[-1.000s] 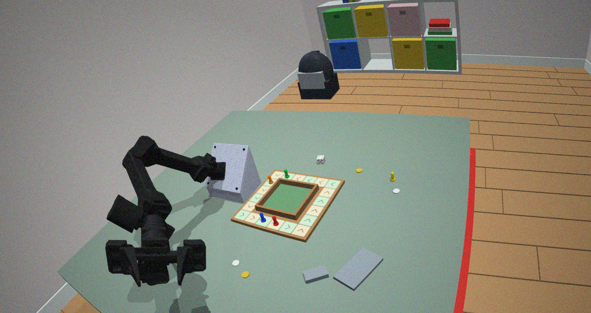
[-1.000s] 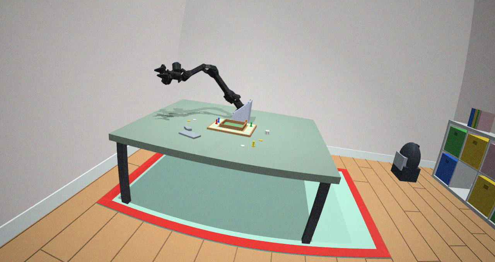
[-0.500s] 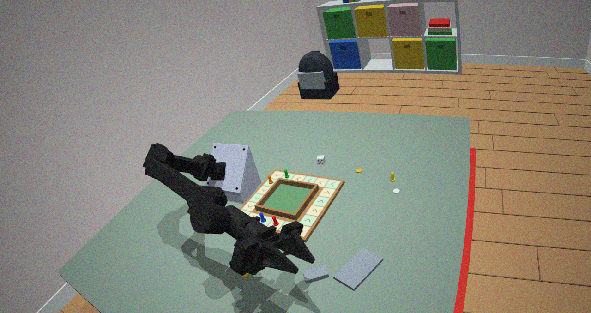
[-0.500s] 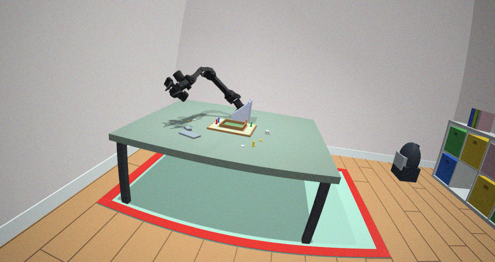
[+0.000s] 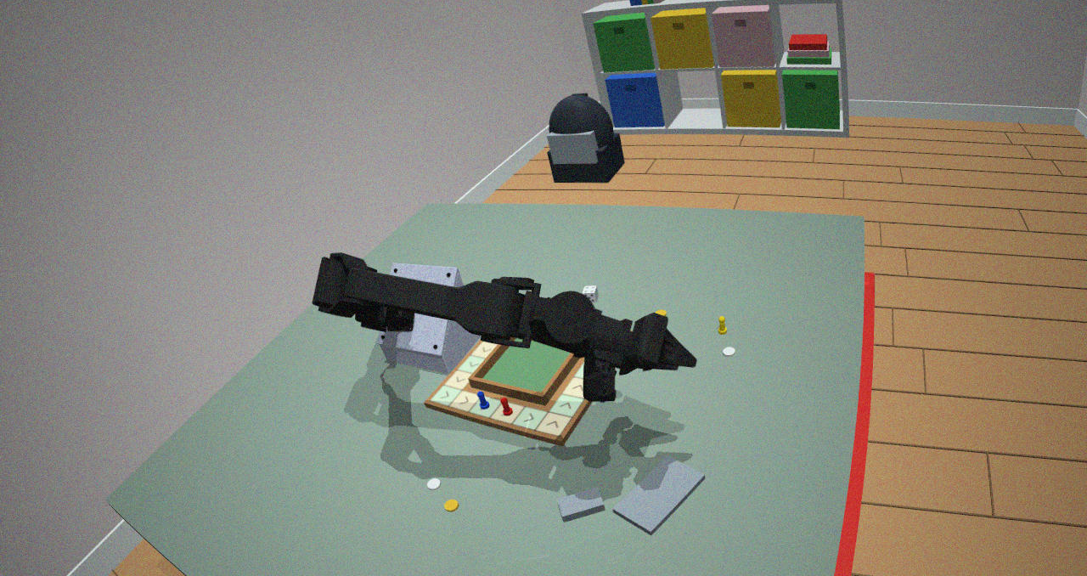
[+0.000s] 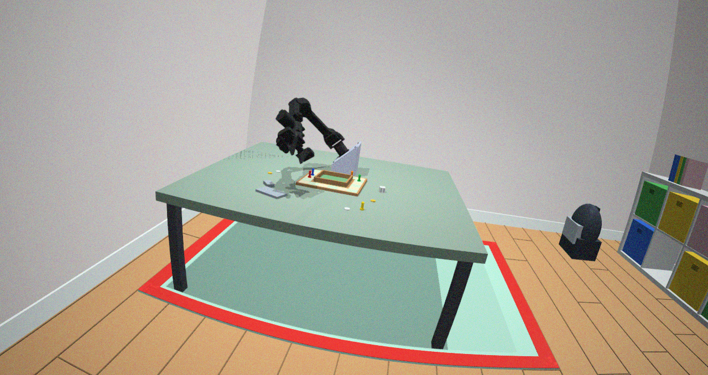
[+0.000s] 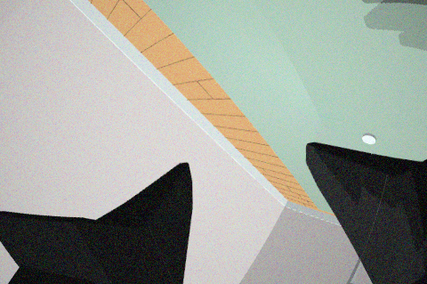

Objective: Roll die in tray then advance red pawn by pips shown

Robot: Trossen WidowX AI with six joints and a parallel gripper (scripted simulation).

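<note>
Right now my gripper tip is 28 cm past the white die, 37 cm to the right of it and 15 cm above it. Also, from my gripper tip: yellow pawn 1 cm ahead, 28 cm to the left, 15 cm below; red pawn 31 cm behind, 2 cm to the left, 14 cm below; green tray 32 cm behind, 14 cm to the left, 16 cm below.
</note>
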